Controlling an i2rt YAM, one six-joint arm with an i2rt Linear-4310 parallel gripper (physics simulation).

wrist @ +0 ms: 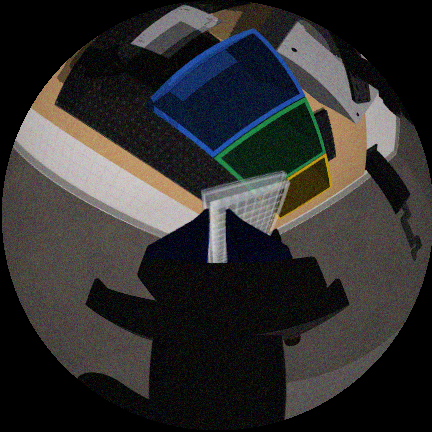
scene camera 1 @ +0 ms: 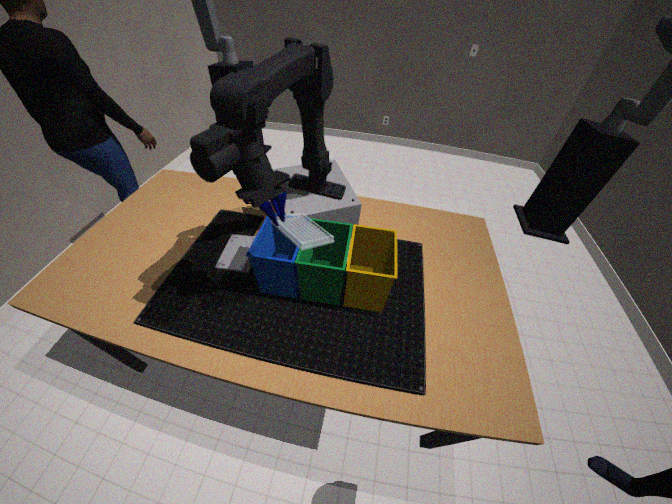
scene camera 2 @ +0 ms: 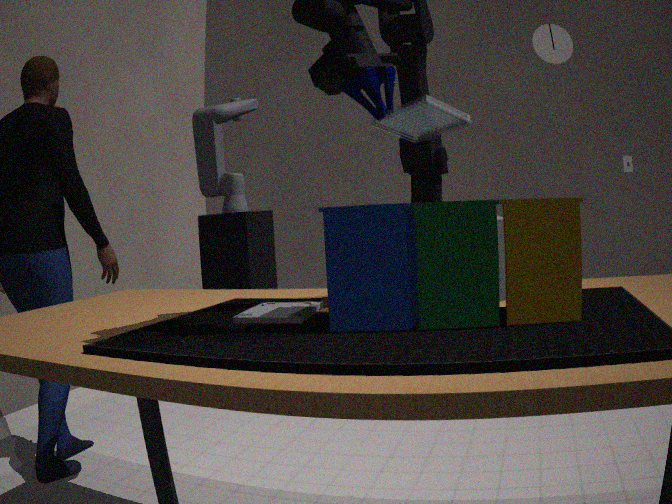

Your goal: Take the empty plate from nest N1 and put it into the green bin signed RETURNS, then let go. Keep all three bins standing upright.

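Places are measured from the arm's base along level axes (x ahead, y right, z down), in centimetres.
Pixels of known places: gripper, fingertip midpoint: (wrist: pixel 217 214) (scene camera 1: pixel 280 223) (scene camera 2: pixel 386 119); arm's base at its link origin: (scene camera 1: pixel 317 187).
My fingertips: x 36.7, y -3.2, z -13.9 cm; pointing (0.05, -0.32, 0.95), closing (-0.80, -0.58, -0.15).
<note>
Ahead of a thing's pixels: the offset from my fingertips to its middle. Level surfaces: height alone.
The pale, see-through plate {dx -0.1, dy -5.1, dz +0.5 cm} (scene camera 1: pixel 306 232) (scene camera 2: pixel 423 119) (wrist: pixel 255 200) is held by one edge, tilted, in my gripper (scene camera 1: pixel 279 219) (scene camera 2: pixel 382 116) (wrist: pixel 217 214). The blue fingers are shut on it. In scene camera 2 the plate hangs well above the bin rims. The green bin {dx -9.4, dy -8.1, dz +21.3 cm} (scene camera 1: pixel 321 283) (scene camera 2: pixel 457 265) (wrist: pixel 272 137) stands upright between the blue bin {dx -8.0, dy +5.0, dz +21.3 cm} (scene camera 1: pixel 276 277) (scene camera 2: pixel 370 268) (wrist: pixel 225 95) and the yellow bin {dx -10.7, dy -21.3, dz +21.3 cm} (scene camera 1: pixel 369 291) (scene camera 2: pixel 542 263) (wrist: pixel 306 187), both also upright. The plate covers part of the green bin in the wrist view. No RETURNS sign is legible.
A light grey nest block {dx -11.8, dy +24.4, dz +29.6 cm} (scene camera 1: pixel 233 252) (scene camera 2: pixel 276 313) (wrist: pixel 170 30) sits left of the blue bin on the black mat {dz +30.3 cm} (scene camera 1: pixel 325 336) (scene camera 2: pixel 244 352) (wrist: pixel 130 115). The arm's grey base block (scene camera 1: pixel 325 208) (wrist: pixel 320 65) stands behind the bins. A person (scene camera 1: pixel 59 86) (scene camera 2: pixel 35 189) is beyond the table's left side.
</note>
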